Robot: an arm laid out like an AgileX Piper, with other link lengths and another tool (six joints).
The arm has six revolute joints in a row. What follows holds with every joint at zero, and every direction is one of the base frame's. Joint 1 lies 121.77 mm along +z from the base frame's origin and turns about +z. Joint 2 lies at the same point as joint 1 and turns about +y. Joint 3 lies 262.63 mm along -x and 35.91 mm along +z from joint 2 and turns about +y. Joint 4 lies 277.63 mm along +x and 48.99 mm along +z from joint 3 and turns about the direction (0.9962, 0, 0.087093). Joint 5 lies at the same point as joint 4 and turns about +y. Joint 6 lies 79.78 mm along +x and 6.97 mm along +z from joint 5 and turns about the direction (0.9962, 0, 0.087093). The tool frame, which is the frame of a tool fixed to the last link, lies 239.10 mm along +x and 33.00 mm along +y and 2.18 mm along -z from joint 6; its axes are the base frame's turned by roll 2.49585, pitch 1.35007 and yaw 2.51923 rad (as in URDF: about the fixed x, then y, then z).
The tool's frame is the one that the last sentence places.
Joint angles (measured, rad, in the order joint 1, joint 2, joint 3, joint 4, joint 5, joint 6), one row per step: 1.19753, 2.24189, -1.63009, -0.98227, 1.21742, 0.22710; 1.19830, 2.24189, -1.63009, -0.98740, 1.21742, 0.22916; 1.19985, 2.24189, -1.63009, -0.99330, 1.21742, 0.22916; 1.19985, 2.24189, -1.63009, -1.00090, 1.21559, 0.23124; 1.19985, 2.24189, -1.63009, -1.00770, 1.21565, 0.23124; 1.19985, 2.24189, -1.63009, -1.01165, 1.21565, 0.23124; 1.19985, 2.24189, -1.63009, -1.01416, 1.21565, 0.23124; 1.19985, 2.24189, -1.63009, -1.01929, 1.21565, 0.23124; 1.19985, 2.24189, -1.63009, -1.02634, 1.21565, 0.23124; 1.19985, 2.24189, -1.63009, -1.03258, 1.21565, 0.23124; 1.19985, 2.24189, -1.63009, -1.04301, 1.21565, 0.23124; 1.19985, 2.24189, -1.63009, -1.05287, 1.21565, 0.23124; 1.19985, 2.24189, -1.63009, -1.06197, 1.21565, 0.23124; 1.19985, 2.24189, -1.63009, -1.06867, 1.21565, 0.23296; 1.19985, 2.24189, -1.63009, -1.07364, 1.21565, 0.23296; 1.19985, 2.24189, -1.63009, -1.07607, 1.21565, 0.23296
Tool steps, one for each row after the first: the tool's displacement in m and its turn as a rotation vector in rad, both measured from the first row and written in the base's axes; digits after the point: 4 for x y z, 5 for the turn. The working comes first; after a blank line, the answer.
Tool pose at each row, in the base's axes (x y z in m, rotation vector in rad; the steps are taken from these numbers as rounded here): 0.3726, 0.3158, -0.0351, -1.40462, 2.14861, -1.22254; 0.3736, 0.3164, -0.0341, -1.40231, 2.14353, -1.22398; 0.3744, 0.3172, -0.0329, -1.40284, 2.13547, -1.22676; 0.3762, 0.3181, -0.0316, -1.40047, 2.12775, -1.22768; 0.3777, 0.3183, -0.0302, -1.39942, 2.12019, -1.23155; 0.3786, 0.3185, -0.0294, -1.39882, 2.11578, -1.23375; 0.3791, 0.3186, -0.0289, -1.39844, 2.11299, -1.23515; 0.3803, 0.3188, -0.0278, -1.39765, 2.10726, -1.23799; 0.3818, 0.3191, -0.0264, -1.39656, 2.09940, -1.24187; 0.3832, 0.3194, -0.0251, -1.39559, 2.09244, -1.24529; 0.3854, 0.3199, -0.0229, -1.39394, 2.08080, -1.25096; 0.3876, 0.3203, -0.0208, -1.39235, 2.06979, -1.25628; 0.3895, 0.3208, -0.0189, -1.39087, 2.05962, -1.26115; 0.3909, 0.3212, -0.0175, -1.38798, 2.05329, -1.26365; 0.3920, 0.3214, -0.0164, -1.38716, 2.04773, -1.26627; 0.3925, 0.3216, -0.0159, -1.38675, 2.04502, -1.26755

0.0010, 0.0006, 0.0010, -0.00008, -0.00465, 0.00206; 0.0018, 0.0014, 0.0022, -0.00194, -0.00941, 0.00657; 0.0036, 0.0023, 0.0035, -0.00156, -0.01569, 0.01042; 0.0051, 0.0025, 0.0049, -0.00373, -0.02118, 0.01379; 0.0060, 0.0027, 0.0057, -0.00497, -0.02436, 0.01578; 0.0065, 0.0028, 0.0062, -0.00577, -0.02638, 0.01704; 0.0077, 0.0030, 0.0073, -0.00737, -0.03052, 0.01962; 0.0092, 0.0033, 0.0087, -0.00959, -0.03619, 0.02316; 0.0106, 0.0036, 0.0100, -0.01155, -0.04121, 0.02630; 0.0128, 0.0041, 0.0122, -0.01482, -0.04961, 0.03154; 0.0150, 0.0045, 0.0143, -0.01792, -0.05756, 0.03650; 0.0169, 0.0050, 0.0162, -0.02078, -0.06489, 0.04108; 0.0183, 0.0054, 0.0176, -0.02156, -0.07069, 0.04341; 0.0194, 0.0056, 0.0187, -0.02312, -0.07470, 0.04592; 0.0199, 0.0058, 0.0192, -0.02388, -0.07666, 0.04714
